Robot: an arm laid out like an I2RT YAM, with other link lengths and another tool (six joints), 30 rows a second.
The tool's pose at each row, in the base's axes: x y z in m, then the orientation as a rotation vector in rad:
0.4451, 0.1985, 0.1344, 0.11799, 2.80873, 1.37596
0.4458, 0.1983, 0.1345, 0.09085, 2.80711, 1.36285
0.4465, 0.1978, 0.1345, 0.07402, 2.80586, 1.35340
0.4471, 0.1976, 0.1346, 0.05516, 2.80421, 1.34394
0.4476, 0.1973, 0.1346, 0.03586, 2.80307, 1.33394
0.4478, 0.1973, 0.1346, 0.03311, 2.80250, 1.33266
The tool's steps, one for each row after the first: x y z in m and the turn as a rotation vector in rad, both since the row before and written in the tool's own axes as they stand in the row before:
-0.0007, 0.0000, -0.0002, 0.00667, 0.00007, -0.01916
-0.0007, -0.0003, -0.0004, 0.00483, -0.00055, -0.01221
-0.0006, 0.0000, -0.0002, 0.00472, -0.00023, -0.01355
-0.0005, -0.0002, -0.0002, 0.00520, 0.00023, -0.01370
-0.0002, 0.0000, 0.0000, 0.00054, -0.00023, -0.00208

